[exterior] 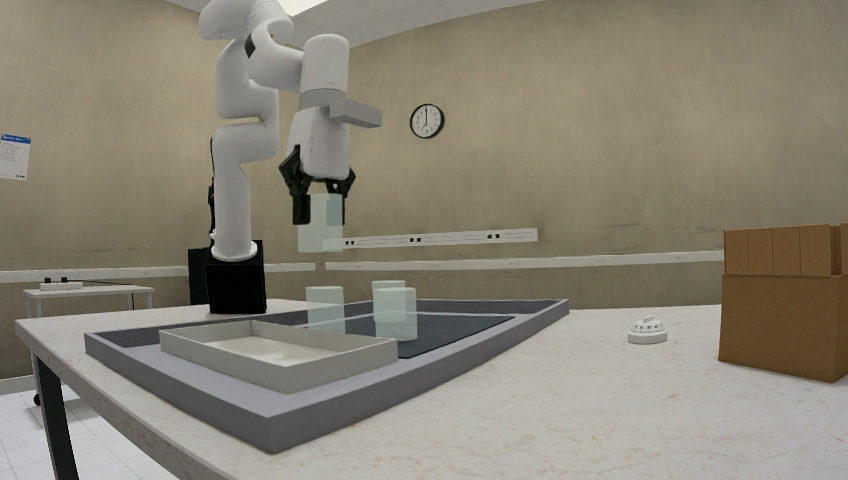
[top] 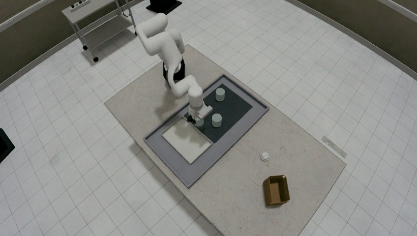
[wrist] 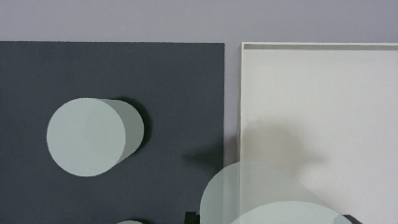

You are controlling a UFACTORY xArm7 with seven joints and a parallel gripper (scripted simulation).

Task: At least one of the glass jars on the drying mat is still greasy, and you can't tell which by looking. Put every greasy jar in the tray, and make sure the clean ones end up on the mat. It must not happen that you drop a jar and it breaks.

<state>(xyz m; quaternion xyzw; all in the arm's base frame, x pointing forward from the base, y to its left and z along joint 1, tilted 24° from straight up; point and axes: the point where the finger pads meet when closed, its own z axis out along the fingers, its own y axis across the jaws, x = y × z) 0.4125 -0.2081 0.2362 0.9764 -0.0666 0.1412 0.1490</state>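
Right now the white tray is 190 mm below my hand, 100 mm to the right of it and 40 mm behind it. The rest, counted from my hand: dark drying mat (210 mm to the left, 190 mm below, 20 mm ahead); white knob (460 mm ahead, 180 mm below, 90 mm to the left); grey base (200 mm below, 80 mm to the left, 20 mm ahead).
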